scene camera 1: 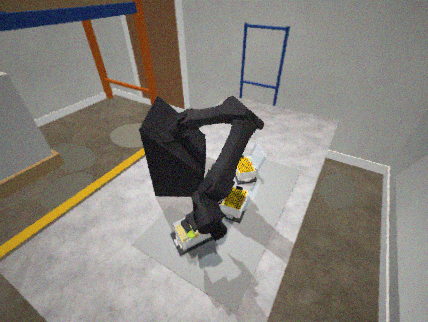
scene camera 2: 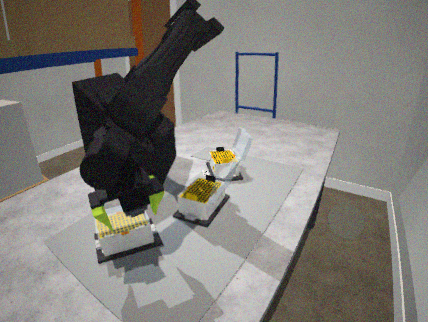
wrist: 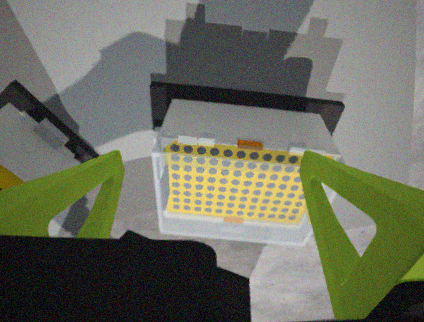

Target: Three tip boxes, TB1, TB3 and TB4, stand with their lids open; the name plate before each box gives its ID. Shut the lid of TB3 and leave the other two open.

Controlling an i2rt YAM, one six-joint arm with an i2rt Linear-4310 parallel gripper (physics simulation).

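Where they show: gripper, fingertip midpoint: (scene camera 2: pixel 133 221) (wrist: pixel 212 160); arm's base, origin of the base link: (scene camera 1: pixel 172 133).
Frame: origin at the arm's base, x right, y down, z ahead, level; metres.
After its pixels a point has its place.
Note:
The nearest tip box (scene camera 1: pixel 194 244) @[x 0.214, y 0.257, z 0.334 m] (scene camera 2: pixel 127 243) @[x 0.201, y 0.246, z 0.337 m] (wrist: pixel 245 120) @[x 0.198, y 0.242, z 0.338 m], with yellow tip rows, stands on a dark base. Its clear lid (wrist: pixel 200 231) @[x 0.150, y 0.196, z 0.274 m] lies over most of the rows in the wrist view; whether it is fully down I cannot tell. My gripper (scene camera 1: pixel 192 234) (scene camera 2: pixel 132 221) @[x 0.180, y 0.182, z 0.354 m] (wrist: pixel 212 160) @[x 0.180, y 0.182, z 0.354 m] is open, its green fingers at either side of this box at lid height, with nothing gripped. The middle tip box (scene camera 1: pixel 232 211) @[x 0.009, y 0.235, z 0.356 m] (scene camera 2: pixel 200 206) @[x 0.003, y 0.225, z 0.372 m] (wrist: pixel 30 142) @[x 0.009, y 0.246, z 0.355 m] and the far tip box (scene camera 1: pixel 246 176) @[x -0.216, y 0.242, z 0.271 m] (scene camera 2: pixel 222 166) @[x -0.205, y 0.223, z 0.263 m] have their lids raised. No name plate is readable, so which box is TB3 cannot be told.
The boxes stand on a grey mat (scene camera 1: pixel 275 200) @[x -0.200, y 0.273, z 0.450 m] (scene camera 2: pixel 265 200) @[x -0.191, y 0.273, z 0.447 m] on a pale table. The middle box is close beside the arm, on the left in the wrist view. A blue frame (scene camera 1: pixel 243 60) (scene camera 2: pixel 237 82) stands beyond the table's far end.

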